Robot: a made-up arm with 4 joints. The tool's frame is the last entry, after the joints.
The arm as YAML. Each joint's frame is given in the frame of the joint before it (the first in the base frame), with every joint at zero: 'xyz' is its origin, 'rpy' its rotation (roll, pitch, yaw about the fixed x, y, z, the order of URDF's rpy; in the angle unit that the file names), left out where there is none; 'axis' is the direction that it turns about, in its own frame. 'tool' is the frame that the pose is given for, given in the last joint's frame.
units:
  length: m
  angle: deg
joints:
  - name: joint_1
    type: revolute
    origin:
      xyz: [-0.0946, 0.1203, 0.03]
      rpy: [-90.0, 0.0, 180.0]
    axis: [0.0, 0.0, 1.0]
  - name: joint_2
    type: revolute
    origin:
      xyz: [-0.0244, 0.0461, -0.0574]
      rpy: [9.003, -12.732, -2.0]
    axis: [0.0, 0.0, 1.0]
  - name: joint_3
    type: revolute
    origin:
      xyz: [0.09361, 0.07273, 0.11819]
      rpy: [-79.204, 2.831, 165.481]
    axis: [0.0, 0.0, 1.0]
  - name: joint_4
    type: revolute
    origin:
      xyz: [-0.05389, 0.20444, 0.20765]
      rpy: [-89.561, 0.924, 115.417]
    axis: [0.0, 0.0, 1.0]
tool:
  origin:
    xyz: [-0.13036, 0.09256, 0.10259]
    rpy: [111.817, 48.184, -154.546]
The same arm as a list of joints. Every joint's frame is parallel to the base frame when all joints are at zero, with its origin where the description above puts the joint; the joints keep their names.
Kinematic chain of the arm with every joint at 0, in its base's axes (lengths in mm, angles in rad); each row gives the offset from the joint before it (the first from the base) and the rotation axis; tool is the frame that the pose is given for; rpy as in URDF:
joint_1: xyz -94.6 120.3 30 axis -y
joint_2: xyz 24.4 57.4 -46.1 axis 0.222999 -0.963395 0.148799
joint_3: xyz -64.9 -145.6 -51.1 axis 0.290514 0.020801 0.956645
joint_4: xyz -34.6 191.6 223.4 axis -0.745286 -0.618988 0.247795
tool: xyz -24.5 -169.3 -82.6 rpy 3.1416 0 0

